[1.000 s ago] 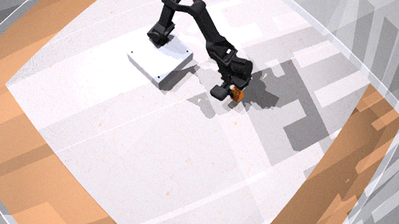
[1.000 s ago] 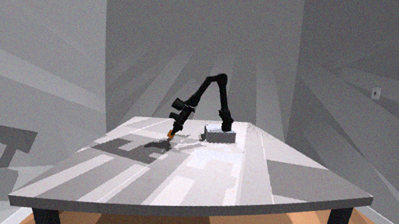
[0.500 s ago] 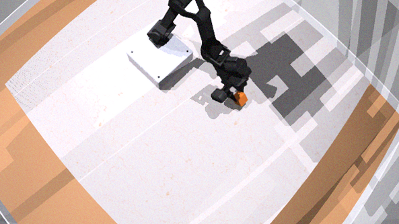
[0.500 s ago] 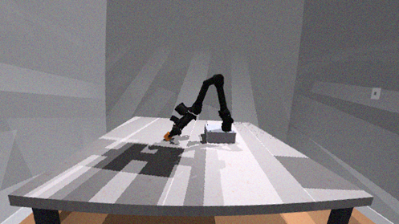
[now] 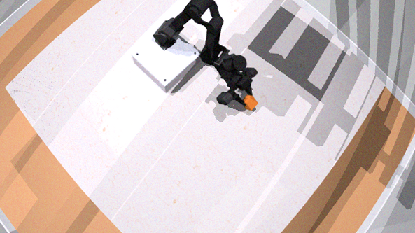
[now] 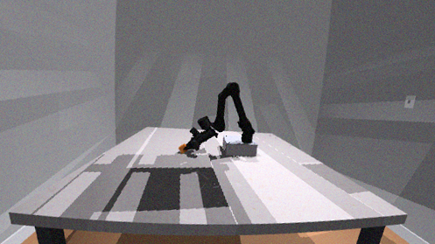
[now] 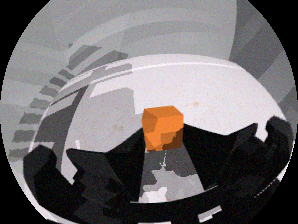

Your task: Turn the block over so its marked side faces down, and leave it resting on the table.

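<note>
Now: gripper tip 1 cm above the orange block.
</note>
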